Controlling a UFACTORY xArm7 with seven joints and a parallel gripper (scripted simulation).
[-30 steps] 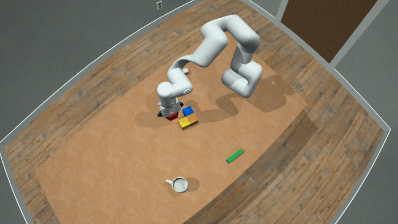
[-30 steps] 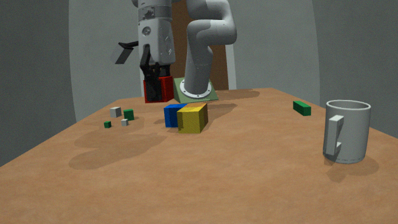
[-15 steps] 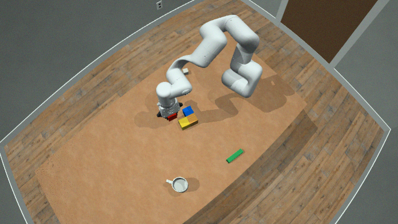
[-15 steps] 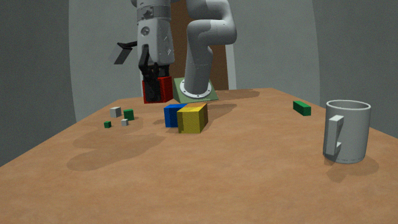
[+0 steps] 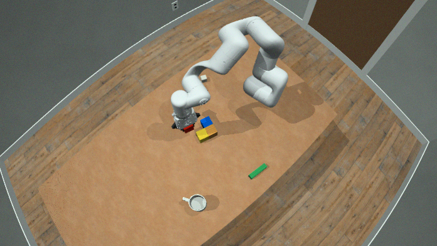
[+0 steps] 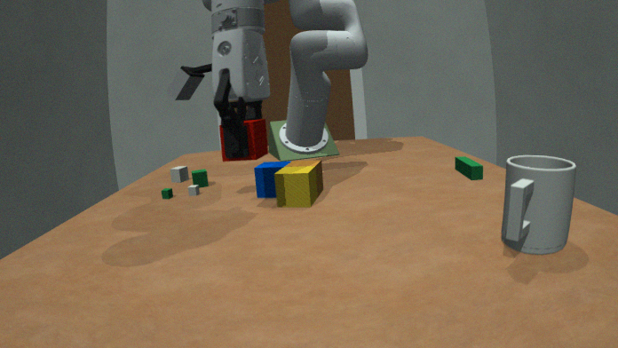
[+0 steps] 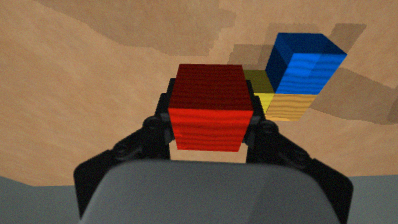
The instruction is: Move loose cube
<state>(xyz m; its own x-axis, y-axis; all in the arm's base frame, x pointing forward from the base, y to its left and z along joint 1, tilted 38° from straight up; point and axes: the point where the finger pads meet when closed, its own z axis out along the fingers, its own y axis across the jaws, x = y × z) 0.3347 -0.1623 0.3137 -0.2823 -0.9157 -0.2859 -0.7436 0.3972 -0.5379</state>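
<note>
My hand is right at the red cube. The rest, counted from my hand: yellow cube 80 mm below, 70 mm to the left, 30 mm behind; then orange cube 90 mm to the left, 80 mm below, 80 mm behind; then blue cube 90 mm behind, 80 mm below, 40 mm to the left.
</note>
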